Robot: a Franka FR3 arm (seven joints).
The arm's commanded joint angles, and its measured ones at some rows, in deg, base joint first. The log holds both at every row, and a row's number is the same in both.
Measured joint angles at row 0:
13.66, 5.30, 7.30, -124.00, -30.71, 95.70, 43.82
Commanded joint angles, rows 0 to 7:
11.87, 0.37, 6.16, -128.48, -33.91, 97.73, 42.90
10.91, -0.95, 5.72, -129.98, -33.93, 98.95, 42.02
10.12, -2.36, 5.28, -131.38, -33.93, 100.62, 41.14
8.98, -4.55, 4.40, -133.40, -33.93, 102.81, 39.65
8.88, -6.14, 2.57, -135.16, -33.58, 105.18, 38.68
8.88, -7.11, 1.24, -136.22, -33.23, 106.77, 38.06
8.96, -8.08, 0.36, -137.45, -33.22, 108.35, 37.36
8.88, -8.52, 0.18, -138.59, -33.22, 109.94, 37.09
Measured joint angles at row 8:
9.30, -3.47, 1.62, -132.53, -32.98, 104.38, 39.10
